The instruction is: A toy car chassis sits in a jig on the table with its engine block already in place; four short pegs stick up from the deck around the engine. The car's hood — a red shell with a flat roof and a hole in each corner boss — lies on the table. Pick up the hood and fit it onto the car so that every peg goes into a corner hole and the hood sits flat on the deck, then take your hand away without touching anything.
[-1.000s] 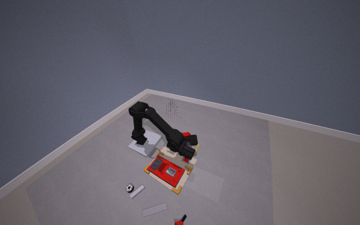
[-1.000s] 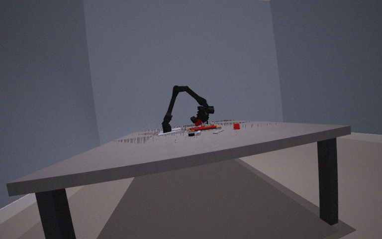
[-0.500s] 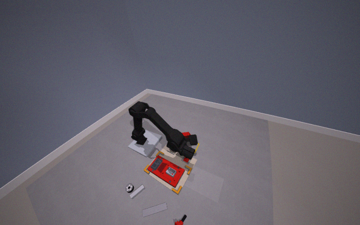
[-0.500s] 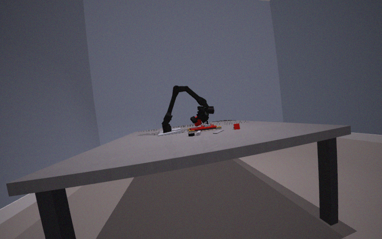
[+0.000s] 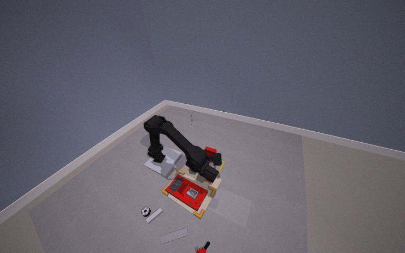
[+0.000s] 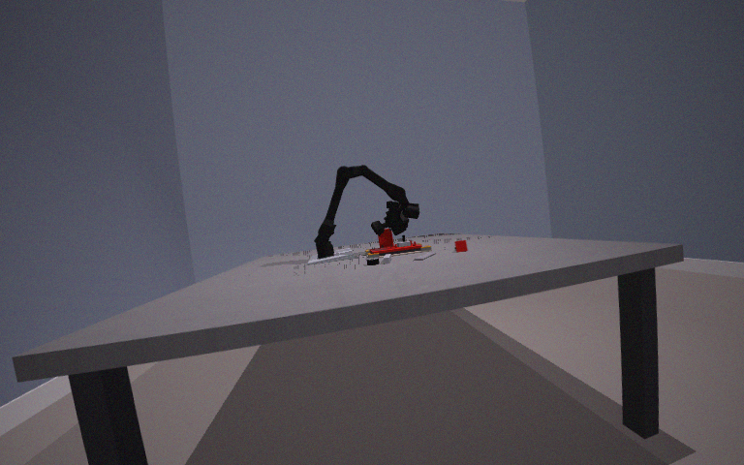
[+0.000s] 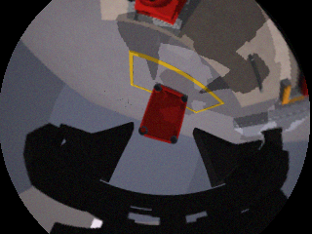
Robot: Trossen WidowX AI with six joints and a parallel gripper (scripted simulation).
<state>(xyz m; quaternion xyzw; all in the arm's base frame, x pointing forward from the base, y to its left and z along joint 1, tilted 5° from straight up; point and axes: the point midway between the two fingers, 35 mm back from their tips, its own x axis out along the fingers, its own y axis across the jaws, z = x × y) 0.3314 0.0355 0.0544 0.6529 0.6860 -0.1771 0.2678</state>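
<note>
Right now my gripper tip is 30 mm to the right of the red hood and 30 mm above it. Also, from my gripper tip: wheel: 370 mm to the right, 220 mm behind, 70 mm below; then grey engine block: 220 mm to the right, 50 mm below, 20 mm behind.
</note>
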